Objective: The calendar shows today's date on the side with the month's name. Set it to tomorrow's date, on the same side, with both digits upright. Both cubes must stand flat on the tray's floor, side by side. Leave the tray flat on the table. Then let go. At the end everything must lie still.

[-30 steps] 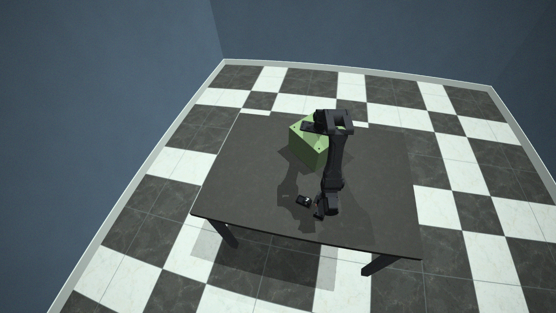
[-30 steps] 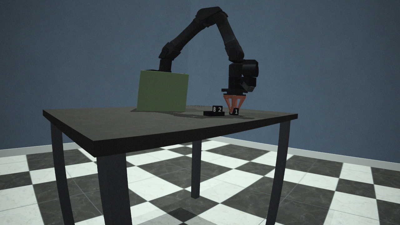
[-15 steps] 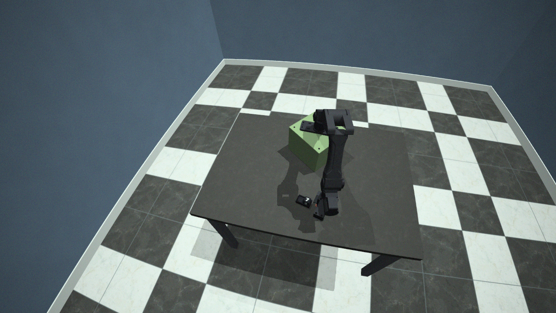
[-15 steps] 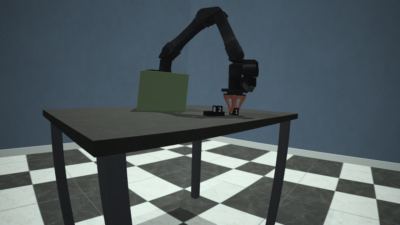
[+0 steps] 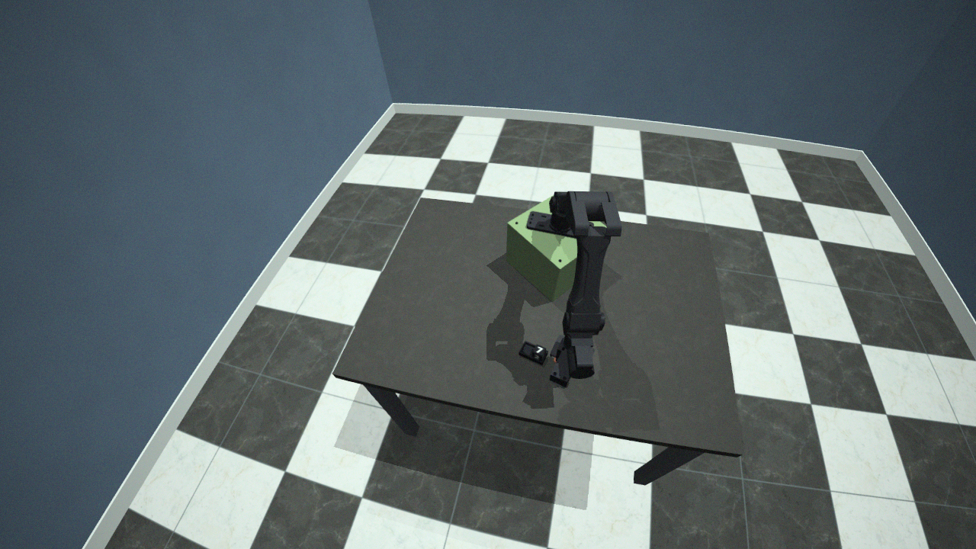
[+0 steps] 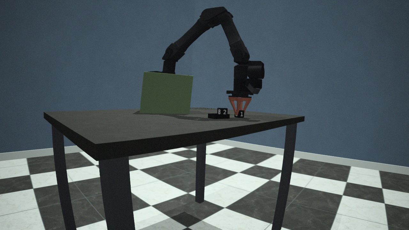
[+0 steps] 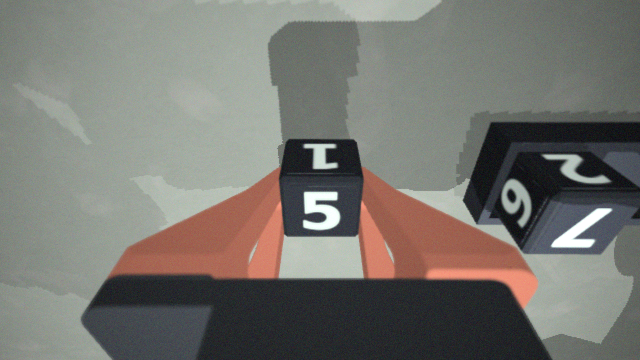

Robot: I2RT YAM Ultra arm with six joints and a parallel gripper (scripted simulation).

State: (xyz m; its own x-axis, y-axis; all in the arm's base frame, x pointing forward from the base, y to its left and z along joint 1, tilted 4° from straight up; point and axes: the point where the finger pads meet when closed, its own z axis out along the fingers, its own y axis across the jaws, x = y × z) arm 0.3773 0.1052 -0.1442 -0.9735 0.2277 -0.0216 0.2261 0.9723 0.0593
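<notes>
The calendar cube is right at my hand. From my hand the other things lie so: black tray: 20 mm behind, 100 mm to the right, 10 mm below.
</notes>
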